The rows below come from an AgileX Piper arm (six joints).
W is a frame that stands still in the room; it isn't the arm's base.
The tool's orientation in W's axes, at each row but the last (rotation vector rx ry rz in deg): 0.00 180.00 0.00; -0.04 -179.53 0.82; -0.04 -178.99 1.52; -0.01 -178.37 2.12; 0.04 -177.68 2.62; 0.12 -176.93 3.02; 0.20 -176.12 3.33; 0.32 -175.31 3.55; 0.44 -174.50 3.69
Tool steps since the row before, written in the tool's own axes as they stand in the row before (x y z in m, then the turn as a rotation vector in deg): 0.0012 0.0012 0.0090 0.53 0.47 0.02; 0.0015 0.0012 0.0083 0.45 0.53 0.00; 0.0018 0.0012 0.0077 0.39 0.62 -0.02; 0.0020 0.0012 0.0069 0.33 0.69 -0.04; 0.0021 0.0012 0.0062 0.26 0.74 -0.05; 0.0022 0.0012 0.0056 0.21 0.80 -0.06; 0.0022 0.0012 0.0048 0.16 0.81 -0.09; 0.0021 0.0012 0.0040 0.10 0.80 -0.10; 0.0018 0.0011 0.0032 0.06 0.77 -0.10
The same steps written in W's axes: -0.0012 0.0012 -0.0090 -0.53 0.47 -0.02; -0.0016 0.0011 -0.0083 -0.45 0.53 0.00; -0.0019 0.0011 -0.0077 -0.39 0.62 0.02; -0.0022 0.0010 -0.0069 -0.33 0.69 0.03; -0.0023 0.0010 -0.0061 -0.26 0.74 0.04; -0.0025 0.0010 -0.0055 -0.21 0.80 0.04; -0.0025 0.0010 -0.0047 -0.16 0.81 0.07; -0.0024 0.0010 -0.0039 -0.10 0.80 0.08; -0.0021 0.0010 -0.0031 -0.06 0.77 0.07
